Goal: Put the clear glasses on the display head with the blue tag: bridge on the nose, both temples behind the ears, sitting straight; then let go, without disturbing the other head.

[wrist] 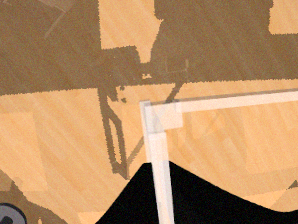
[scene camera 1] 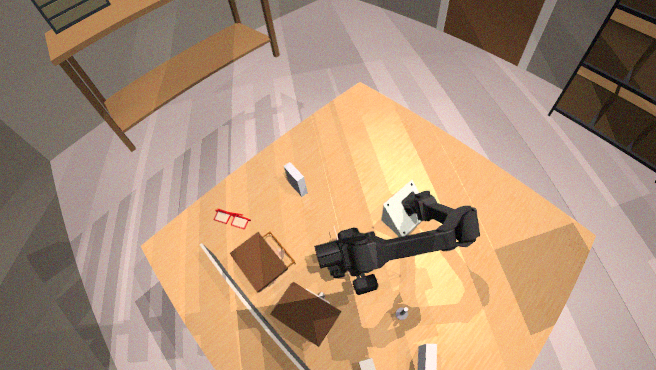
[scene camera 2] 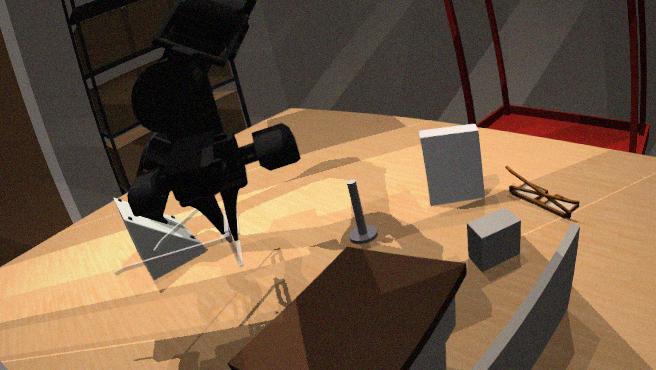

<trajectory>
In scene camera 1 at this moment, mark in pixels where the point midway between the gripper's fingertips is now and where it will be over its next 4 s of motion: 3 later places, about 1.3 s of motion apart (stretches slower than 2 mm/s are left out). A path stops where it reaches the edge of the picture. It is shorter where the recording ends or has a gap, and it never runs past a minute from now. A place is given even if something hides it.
My gripper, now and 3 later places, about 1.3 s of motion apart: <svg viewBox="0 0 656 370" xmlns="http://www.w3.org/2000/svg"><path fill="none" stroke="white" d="M356 269L376 295L385 309L377 309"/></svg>
</trajectory>
